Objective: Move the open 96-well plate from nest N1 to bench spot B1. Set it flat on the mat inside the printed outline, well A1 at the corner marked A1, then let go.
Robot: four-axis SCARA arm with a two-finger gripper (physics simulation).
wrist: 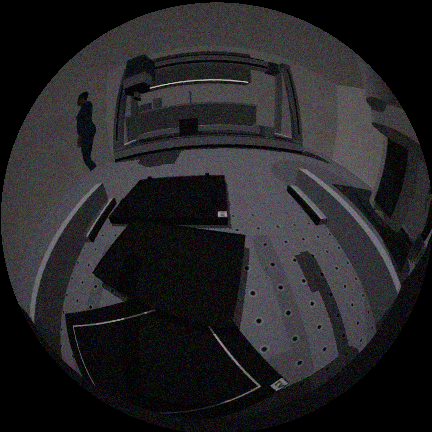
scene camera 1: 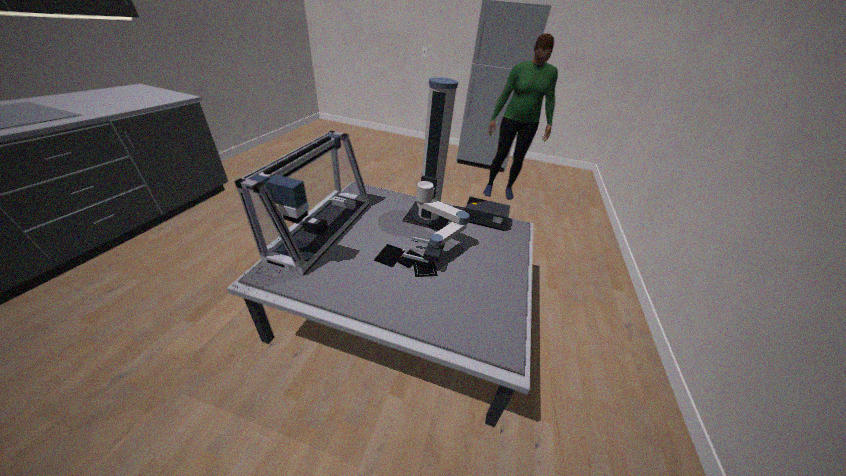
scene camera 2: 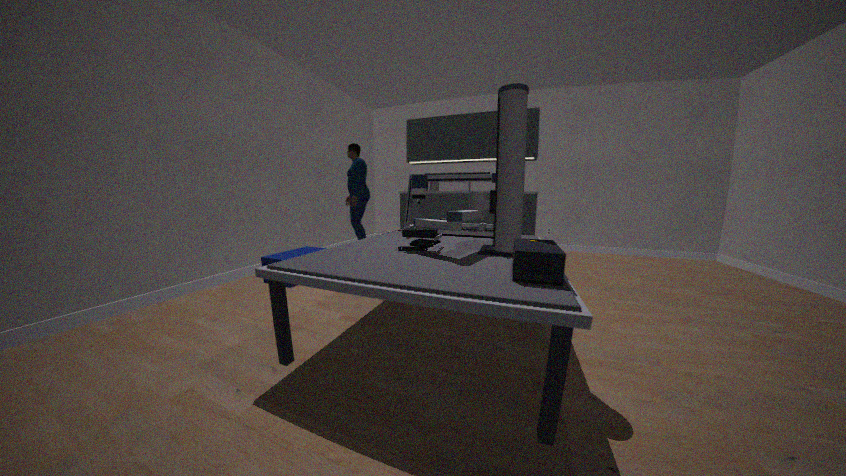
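Pixels of known places: gripper, fingertip midpoint: (wrist: 198, 179) (scene camera 1: 408, 246); arm's base, link origin: (wrist: 382, 219) (scene camera 1: 428, 216) (scene camera 2: 506, 253).
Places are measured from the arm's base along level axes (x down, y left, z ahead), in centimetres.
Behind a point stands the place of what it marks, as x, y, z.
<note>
My gripper (scene camera 1: 409, 247) {-8.2, 0.8, 47.4} (wrist: 198, 179) {-8.2, 0.8, 47.4} is open and empty, its two fingers held apart above the dark pieces. A black slab with small pegs and a pale corner tag (scene camera 1: 389, 255) {-2.5, -8.5, 53.2} (wrist: 170, 200) {-2.5, -6.2, 51.6}, seemingly the nest, lies at the upper middle of the wrist view, between the finger pads. A plain black block (wrist: 175, 270) {-2.7, 4.4, 49.6}, possibly the plate, shows between it and the mat and covers part of the mat in that view. No wells can be made out. The black mat (scene camera 1: 425, 271) {-1.5, 15.3, 57.0} (wrist: 270, 372) {-1.5, 13.6, 43.6} has a white printed outline and a corner tag.
A metal gantry frame (scene camera 1: 304, 267) (wrist: 207, 148) with a blue-grey head stands on the table. The arm's tall column (scene camera 1: 450, 124) {-67.9, 7.4, 1.8} (scene camera 2: 512, 165) {-48.3, 7.5, -0.9} and a black box (scene camera 1: 488, 213) {-12.2, 41.4, -3.7} (scene camera 2: 538, 261) {-9.5, 55.1, -11.8} stand nearby. A person in green (scene camera 1: 526, 91) stands beyond the table; one in blue (scene camera 2: 357, 177) (wrist: 86, 125) also shows.
</note>
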